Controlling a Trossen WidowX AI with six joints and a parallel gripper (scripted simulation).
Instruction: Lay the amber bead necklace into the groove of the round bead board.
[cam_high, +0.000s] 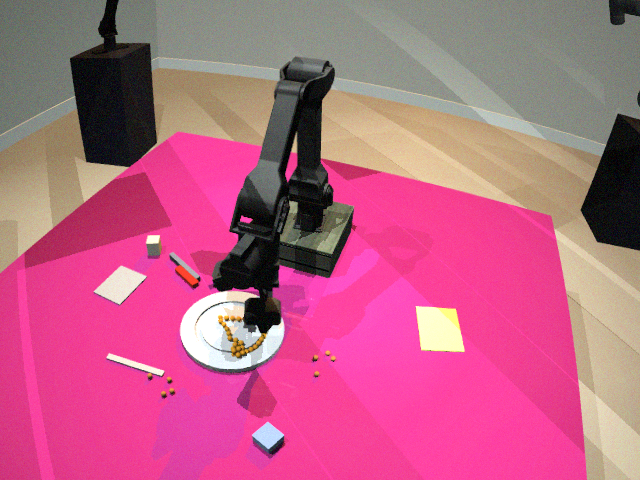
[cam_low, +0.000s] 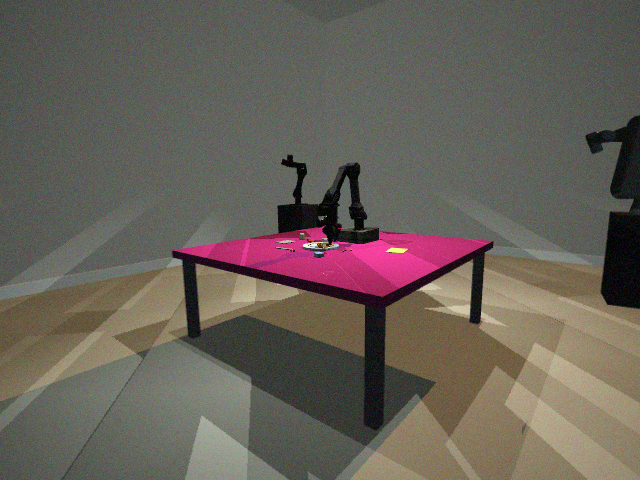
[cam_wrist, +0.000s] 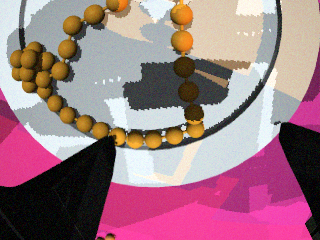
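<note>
My gripper tip is 5 cm to the left of the round bead board, 4 cm short of it and 1 cm above it. From my gripper tip the other things lie so: white block 11 cm to the right, 11 cm behind, 1 cm below; blue block 25 cm ahead, 7 cm to the left, 1 cm below; red-handled tool 20 cm to the right, 9 cm behind, 2 cm below.
</note>
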